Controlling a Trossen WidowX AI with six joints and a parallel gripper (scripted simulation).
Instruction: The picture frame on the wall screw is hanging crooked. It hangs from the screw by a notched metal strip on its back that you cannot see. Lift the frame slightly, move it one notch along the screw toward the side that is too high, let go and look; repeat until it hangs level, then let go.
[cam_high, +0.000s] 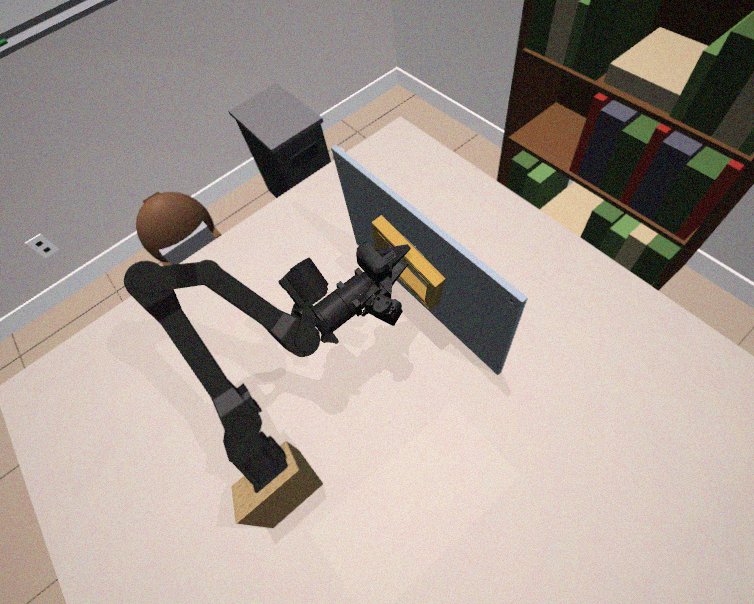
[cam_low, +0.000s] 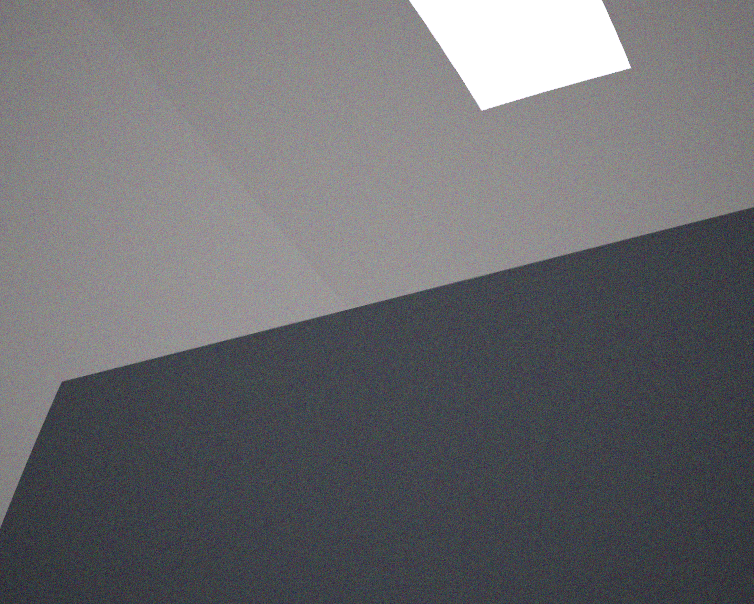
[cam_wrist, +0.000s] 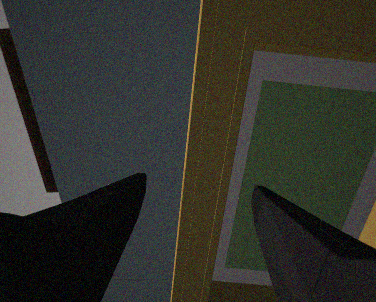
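The picture frame lies 10 mm ahead of my gripper tip, 10 mm to the left of it and 50 mm below it. Also, from my gripper tip: blue-grey wall panel (20 mm ahead, 60 mm below).
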